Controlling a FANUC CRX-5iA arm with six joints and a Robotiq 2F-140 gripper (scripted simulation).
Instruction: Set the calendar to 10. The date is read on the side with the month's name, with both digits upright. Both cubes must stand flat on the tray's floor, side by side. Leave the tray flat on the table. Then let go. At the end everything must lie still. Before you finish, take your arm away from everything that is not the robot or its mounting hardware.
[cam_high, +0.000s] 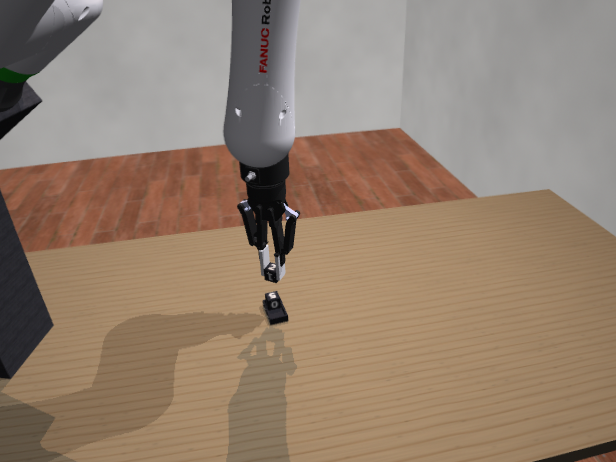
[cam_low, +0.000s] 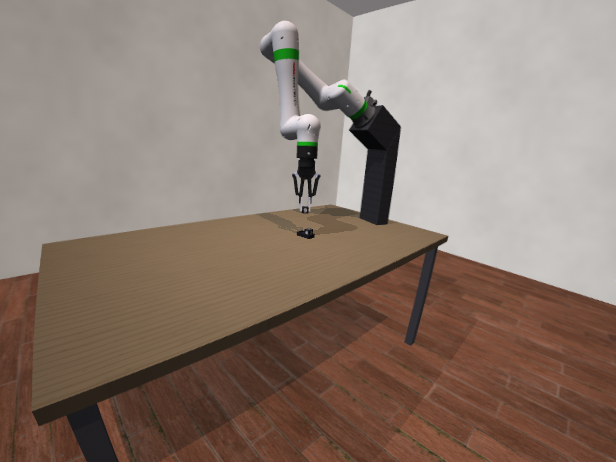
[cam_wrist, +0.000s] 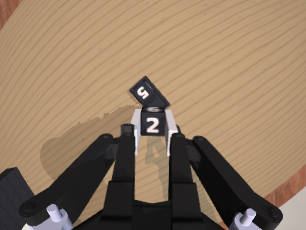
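Now: hand 30 mm above the cube. Also, from my hand: black tray 20 mm to the left, 140 mm below.
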